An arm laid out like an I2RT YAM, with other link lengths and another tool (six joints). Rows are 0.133 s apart.
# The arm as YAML. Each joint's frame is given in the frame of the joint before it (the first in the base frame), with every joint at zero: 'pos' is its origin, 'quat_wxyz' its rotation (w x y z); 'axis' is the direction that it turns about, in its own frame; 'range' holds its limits. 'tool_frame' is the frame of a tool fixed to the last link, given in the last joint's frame.
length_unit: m
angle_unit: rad
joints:
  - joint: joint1
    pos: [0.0, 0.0, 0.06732]
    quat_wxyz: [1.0, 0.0, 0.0, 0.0]
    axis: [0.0, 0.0, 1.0]
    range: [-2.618, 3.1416]
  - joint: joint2
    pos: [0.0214, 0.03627, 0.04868]
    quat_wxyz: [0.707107, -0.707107, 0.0, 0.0]
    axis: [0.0, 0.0, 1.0]
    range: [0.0, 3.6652]
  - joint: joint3
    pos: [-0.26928, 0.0, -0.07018]
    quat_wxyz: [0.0, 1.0, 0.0, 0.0]
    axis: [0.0, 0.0, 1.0]
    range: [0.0, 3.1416]
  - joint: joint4
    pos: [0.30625, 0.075, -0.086]
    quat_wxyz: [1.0, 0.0, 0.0, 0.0]
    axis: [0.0, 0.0, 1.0]
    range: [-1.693, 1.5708]
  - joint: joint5
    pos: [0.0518, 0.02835, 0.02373]
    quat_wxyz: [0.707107, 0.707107, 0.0, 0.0]
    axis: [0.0, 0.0, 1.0]
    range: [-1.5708, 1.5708]
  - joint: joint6
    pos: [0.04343, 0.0, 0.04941]
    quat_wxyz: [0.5, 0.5, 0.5, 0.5]
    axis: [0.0, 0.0, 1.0]
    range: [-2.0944, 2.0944]
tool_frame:
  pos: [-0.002, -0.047, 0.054]
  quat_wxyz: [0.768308, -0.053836, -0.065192, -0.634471]
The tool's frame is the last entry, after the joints.
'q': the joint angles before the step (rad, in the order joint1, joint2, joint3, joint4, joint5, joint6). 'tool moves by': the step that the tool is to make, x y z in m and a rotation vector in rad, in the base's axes. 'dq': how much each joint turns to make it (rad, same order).
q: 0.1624, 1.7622, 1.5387, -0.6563, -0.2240, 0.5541
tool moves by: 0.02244, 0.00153, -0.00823, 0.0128, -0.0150, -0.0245
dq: -0.0007, 0.0776, 0.0603, 0.0397, 0.0076, 0.0254
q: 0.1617, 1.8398, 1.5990, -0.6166, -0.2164, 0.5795
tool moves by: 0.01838, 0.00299, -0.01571, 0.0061, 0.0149, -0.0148
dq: 0.0022, 0.0781, 0.0533, 0.0151, 0.0047, 0.0188
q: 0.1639, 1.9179, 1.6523, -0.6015, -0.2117, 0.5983
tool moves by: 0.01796, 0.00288, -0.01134, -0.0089, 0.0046, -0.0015
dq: 0.0010, 0.0761, 0.0666, 0.0028, 0.0077, -0.0033
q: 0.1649, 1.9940, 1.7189, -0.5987, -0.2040, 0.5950
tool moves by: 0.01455, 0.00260, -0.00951, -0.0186, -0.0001, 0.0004
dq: 0.0023, 0.0634, 0.0579, 0.0005, 0.0153, -0.0105
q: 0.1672, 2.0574, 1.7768, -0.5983, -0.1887, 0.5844
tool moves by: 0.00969, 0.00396, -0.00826, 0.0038, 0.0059, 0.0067
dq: 0.0029, 0.0463, 0.0413, -0.0002, -0.0061, 0.0001
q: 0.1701, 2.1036, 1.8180, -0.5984, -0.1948, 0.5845
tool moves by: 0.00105, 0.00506, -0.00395, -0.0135, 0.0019, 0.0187
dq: 0.0076, 0.0119, 0.0060, -0.0016, 0.0030, -0.0171
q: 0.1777, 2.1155, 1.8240, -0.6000, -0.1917, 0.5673
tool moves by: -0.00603, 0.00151, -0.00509, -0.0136, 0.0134, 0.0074
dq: 0.0050, -0.0150, -0.0324, 0.0001, 0.0071, -0.0089
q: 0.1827, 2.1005, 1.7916, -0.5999, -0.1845, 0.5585
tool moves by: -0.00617, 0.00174, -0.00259, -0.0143, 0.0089, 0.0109
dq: 0.0052, -0.0172, -0.0290, -0.0018, 0.0063, -0.0123
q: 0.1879, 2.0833, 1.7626, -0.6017, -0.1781, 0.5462
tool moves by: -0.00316, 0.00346, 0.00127, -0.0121, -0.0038, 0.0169
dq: 0.0065, -0.0099, -0.0106, -0.0008, 0.0038, -0.0162
